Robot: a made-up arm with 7 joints. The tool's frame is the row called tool. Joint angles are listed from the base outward. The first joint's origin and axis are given. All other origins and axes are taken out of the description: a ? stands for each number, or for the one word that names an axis. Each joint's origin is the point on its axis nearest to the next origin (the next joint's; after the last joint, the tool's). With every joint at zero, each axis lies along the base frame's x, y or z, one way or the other. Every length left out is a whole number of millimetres.
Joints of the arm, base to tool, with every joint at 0 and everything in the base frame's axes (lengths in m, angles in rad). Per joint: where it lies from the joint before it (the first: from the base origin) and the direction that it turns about. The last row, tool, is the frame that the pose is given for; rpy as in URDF.
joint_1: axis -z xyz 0 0 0.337
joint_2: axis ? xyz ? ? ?
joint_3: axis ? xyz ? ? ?
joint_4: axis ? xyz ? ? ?
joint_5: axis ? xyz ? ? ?
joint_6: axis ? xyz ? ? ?
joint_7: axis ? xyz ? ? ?
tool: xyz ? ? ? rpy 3.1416 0 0
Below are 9 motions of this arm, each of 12 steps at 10 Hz.
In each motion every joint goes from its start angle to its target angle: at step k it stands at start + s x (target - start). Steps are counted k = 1, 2, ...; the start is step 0. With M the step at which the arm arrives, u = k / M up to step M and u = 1 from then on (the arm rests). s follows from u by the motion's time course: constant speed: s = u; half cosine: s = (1 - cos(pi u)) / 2; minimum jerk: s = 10 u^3 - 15 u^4 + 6 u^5.
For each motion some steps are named. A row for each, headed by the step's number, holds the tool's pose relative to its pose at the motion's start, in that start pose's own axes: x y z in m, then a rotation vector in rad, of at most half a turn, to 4 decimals.
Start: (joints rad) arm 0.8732 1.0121 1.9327 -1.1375 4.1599 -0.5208 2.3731
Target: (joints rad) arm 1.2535 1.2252 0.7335 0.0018 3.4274 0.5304 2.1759
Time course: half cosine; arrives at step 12
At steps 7, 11, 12:
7: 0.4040 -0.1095 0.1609 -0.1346 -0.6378 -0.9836
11: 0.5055 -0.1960 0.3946 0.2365 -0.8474 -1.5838
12: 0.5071 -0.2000 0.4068 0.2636 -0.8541 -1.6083

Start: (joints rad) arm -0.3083 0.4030 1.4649 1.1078 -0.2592 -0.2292 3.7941
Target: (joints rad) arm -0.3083 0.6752 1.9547 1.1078 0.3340 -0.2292 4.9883
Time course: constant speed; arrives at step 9
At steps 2, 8, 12:
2: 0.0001 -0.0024 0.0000 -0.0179 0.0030 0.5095
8: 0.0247 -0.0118 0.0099 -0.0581 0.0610 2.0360
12: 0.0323 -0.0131 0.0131 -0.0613 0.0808 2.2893

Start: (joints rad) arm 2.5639 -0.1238 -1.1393 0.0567 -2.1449 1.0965 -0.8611
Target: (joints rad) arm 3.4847 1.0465 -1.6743 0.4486 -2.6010 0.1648 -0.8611
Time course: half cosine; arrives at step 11
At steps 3, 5, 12:
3: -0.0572 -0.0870 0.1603 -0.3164 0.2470 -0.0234
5: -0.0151 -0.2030 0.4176 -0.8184 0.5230 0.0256
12: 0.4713 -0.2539 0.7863 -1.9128 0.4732 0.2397

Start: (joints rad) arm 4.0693 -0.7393 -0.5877 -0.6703 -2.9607 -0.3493 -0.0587
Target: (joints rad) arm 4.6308 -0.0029 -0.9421 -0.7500 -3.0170 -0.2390 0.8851
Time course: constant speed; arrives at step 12
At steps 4, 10, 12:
4: -0.1977 -0.0206 0.0274 0.0190 0.1981 0.3634
10: -0.4022 -0.1517 0.1268 0.0621 0.4493 0.9862
12: -0.4345 -0.2166 0.1645 0.0768 0.5208 1.2125

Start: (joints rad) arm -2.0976 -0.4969 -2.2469 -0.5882 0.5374 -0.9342 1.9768
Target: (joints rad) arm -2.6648 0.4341 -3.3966 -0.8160 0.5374 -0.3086 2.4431
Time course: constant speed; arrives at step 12
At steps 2, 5, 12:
2: 0.1778 -0.0772 -0.0103 -0.2016 -0.2587 0.1826
5: 0.4417 -0.1439 0.0739 -0.5311 -0.6526 0.3797
12: 0.7713 -0.0657 0.5759 -1.2934 -1.5790 0.4079

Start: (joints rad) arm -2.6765 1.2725 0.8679 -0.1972 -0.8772 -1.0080 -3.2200
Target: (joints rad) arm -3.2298 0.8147 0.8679 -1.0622 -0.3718 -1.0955 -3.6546
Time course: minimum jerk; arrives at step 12
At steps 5, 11, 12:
5: 0.1710 0.2358 -0.1235 0.3426 -0.3837 -0.4013
11: 0.6487 0.4131 -0.1006 0.9302 -1.2442 -0.8858
12: 0.6522 0.4130 -0.0993 0.9343 -1.2517 -0.8875

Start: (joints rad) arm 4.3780 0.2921 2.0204 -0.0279 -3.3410 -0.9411 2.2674
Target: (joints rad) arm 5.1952 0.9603 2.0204 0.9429 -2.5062 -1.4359 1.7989
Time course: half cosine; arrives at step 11
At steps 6, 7, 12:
6: 0.2350 0.1876 -0.1052 1.0646 0.1528 0.5423
7: 0.2648 0.2547 -0.1032 1.3063 0.2732 0.6904
12: 0.2970 0.3917 -0.0655 1.7510 0.6293 1.0600

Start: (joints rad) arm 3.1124 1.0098 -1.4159 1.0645 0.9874 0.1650 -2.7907
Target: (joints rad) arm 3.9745 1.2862 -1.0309 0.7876 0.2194 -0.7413 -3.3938
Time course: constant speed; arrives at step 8
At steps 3, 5, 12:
3: -0.1380 -0.2451 0.1624 -0.5616 -0.1861 -0.4801
5: -0.2230 -0.3598 0.3482 -0.9768 -0.4264 -0.6737
12: -0.3192 -0.4027 0.6968 -1.5811 -0.9360 -0.6878

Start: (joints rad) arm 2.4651 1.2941 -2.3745 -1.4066 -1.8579 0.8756 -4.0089
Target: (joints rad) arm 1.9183 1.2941 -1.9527 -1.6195 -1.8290 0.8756 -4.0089
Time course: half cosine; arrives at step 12
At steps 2, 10, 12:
2: 0.0027 -0.0080 0.0112 -0.0285 -0.0173 0.0081
10: 0.0080 -0.1270 0.1716 -0.3912 -0.2107 0.0051
12: 0.0054 -0.1368 0.1850 -0.4173 -0.2233 -0.0033

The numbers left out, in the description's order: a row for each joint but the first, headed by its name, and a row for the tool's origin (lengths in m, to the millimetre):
joint_2: axis +y, xyz 0 -0.012 0
joint_3: axis -z, xyz 0 0 0.403
joint_4: axis +y, xyz 0 -0.016 0
joint_5: axis -z, xyz 0 0 0.349
joint_6: axis +y, xyz 0 0 0
joint_7: axis -z, xyz 0 0 0.122
tool: xyz 0 0 0

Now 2 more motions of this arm.
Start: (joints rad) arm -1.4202 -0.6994 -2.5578 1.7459 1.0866 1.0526 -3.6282
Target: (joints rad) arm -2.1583 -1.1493 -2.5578 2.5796 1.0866 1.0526 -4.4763
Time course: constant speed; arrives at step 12
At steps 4, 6, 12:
4: -0.0609 0.1291 0.0431 -0.0953 -0.0011 0.1260
6: -0.1076 0.1691 0.0547 -0.1807 -0.0054 0.1730
12: -0.2583 0.1851 0.0642 -0.5567 -0.0767 0.2215

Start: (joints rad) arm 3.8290 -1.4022 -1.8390 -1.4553 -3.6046 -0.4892 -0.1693
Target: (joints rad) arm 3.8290 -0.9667 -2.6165 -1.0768 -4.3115 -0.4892 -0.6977
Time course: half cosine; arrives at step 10
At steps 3, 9, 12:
3: 0.0507 -0.0961 0.0151 -0.0976 -0.0704 -0.2656
9: 0.2550 -0.3695 0.1929 -0.0578 -0.6418 -1.2718
12: 0.2610 -0.3756 0.2007 -0.0426 -0.6640 -1.3020

